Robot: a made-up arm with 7 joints.
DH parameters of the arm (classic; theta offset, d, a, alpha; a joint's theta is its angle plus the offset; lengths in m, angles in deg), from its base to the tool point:
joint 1: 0 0.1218 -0.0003 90
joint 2: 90 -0.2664 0.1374 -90
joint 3: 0 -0.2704 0.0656 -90
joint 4: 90 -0.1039 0.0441 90
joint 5: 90 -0.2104 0.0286 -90
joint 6: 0 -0.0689 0.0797 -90
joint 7: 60.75 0 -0.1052 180
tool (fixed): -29.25 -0.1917 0 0
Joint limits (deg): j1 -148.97..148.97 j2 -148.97..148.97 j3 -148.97..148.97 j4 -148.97..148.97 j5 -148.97..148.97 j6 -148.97..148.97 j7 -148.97..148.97
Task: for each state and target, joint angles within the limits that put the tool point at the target. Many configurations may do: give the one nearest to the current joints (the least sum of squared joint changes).
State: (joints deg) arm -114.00 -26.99 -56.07 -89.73 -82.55 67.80 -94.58
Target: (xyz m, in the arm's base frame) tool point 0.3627 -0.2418 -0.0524
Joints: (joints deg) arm -73.97 -13.48 -58.79 -62.05 -98.22 95.10 -82.69
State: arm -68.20 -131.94 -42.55 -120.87 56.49 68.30 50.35
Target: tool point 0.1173 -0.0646 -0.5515
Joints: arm -49.21 -131.01 -5.20 -130.84 70.42 79.15 41.98
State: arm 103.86 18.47 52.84 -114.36 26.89 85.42 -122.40
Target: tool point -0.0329 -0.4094 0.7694
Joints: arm 135.68 53.37 33.11 -121.44 16.80 85.37 -125.05
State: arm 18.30 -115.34 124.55 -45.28 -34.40 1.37 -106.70
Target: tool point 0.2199 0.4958 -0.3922
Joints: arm 41.41 -85.88 131.80 -24.55 -42.16 14.54 -97.10
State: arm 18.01 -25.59 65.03 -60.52 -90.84 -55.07 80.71
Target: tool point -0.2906 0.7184 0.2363
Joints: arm 63.68 -20.52 75.91 -78.54 -81.52 -72.12 81.53
